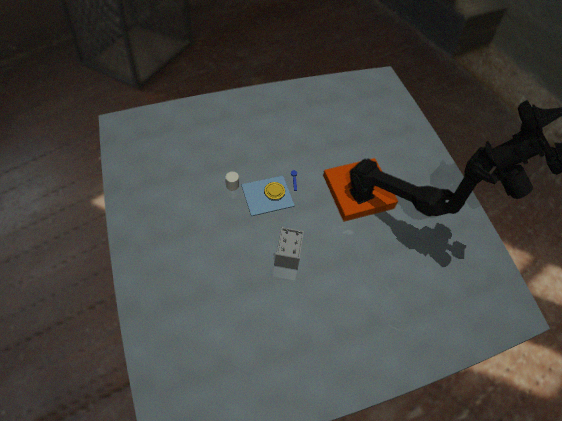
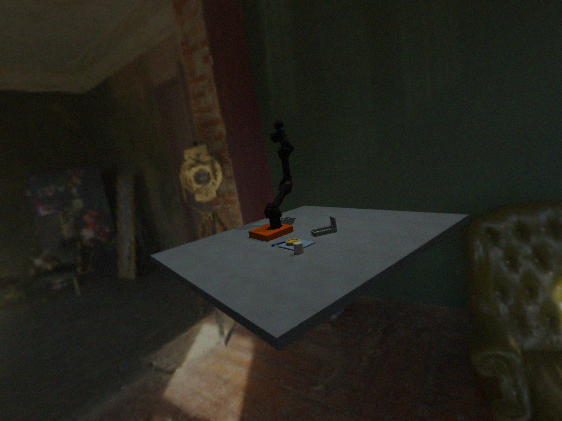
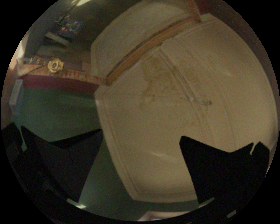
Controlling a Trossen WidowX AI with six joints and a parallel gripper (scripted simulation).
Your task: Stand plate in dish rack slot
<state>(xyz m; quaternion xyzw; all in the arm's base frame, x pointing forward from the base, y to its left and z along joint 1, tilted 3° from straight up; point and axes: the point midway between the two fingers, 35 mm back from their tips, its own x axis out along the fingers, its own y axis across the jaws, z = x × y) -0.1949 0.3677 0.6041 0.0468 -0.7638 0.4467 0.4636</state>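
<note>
My gripper tip is now 45 cm short of the yellow plate, 50 cm to the left of it and 67 cm above it. From my gripper tip the other things lie so: blue spoon 36 cm ahead, 53 cm to the right, 68 cm below; light blue mat 47 cm ahead, 51 cm to the right, 69 cm below; dish rack 50 cm ahead, 29 cm to the right, 66 cm below.
</note>
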